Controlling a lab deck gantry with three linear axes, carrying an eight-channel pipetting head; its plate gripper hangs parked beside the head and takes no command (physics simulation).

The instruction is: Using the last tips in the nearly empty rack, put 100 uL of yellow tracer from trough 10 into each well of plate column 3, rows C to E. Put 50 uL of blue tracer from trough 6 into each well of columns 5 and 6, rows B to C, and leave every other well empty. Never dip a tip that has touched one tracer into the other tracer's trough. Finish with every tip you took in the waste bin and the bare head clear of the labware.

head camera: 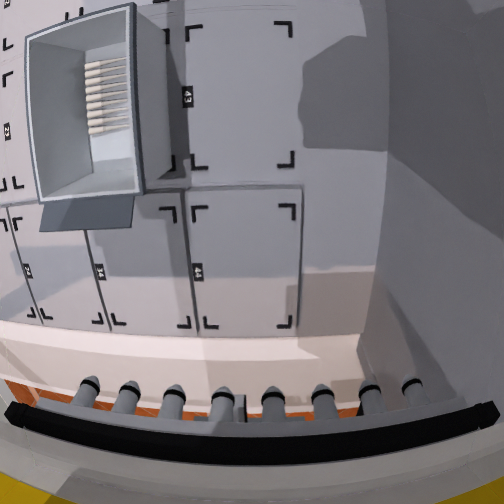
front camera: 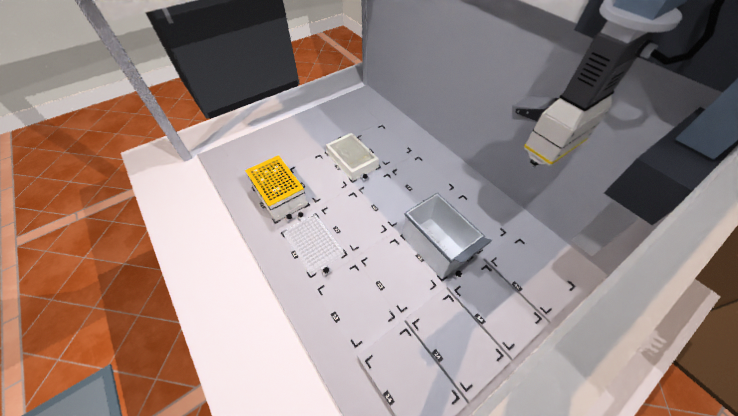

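Observation:
The pipetting head (front camera: 568, 122) hangs high at the right of the front view. Its nozzles (head camera: 273, 407) are bare. A dark prong of the parked plate gripper (front camera: 528, 112) sticks out beside the head; its opening cannot be told. The grey waste bin (front camera: 427, 252) (head camera: 155, 100) stands below the head's height, with several pale tips (head camera: 93, 98) lying in a row inside. The yellow tip rack (front camera: 273, 179) shows mostly dark holes. The clear well plate (front camera: 313, 243) lies beside it; no tracer colour can be made out. A cream trough block (front camera: 351, 152) stands behind; its troughs cannot be told apart.
The bin's sloping lip (head camera: 87, 215) points towards the front deck positions. A grey side wall (head camera: 450, 125) bounds the deck beyond the bin. A pale post (front camera: 131, 72) rises at the deck's far left corner.

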